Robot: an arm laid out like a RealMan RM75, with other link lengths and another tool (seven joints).
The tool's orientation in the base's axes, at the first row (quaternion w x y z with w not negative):
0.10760 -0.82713 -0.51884 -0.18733
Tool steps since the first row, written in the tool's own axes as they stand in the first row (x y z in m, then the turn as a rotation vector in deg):
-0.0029 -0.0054 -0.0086 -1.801 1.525 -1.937
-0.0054 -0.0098 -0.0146 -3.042 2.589 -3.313
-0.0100 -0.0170 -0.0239 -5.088 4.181 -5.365
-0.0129 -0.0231 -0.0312 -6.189 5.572 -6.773
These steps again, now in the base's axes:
-0.0077 -0.0032 0.0065 0.281 -2.863 1.022
-0.0138 -0.0056 0.0108 0.479 -4.857 1.764
-0.0239 -0.0096 0.0172 0.702 -7.993 2.788
-0.0320 -0.0120 0.0225 1.242 -10.028 3.623

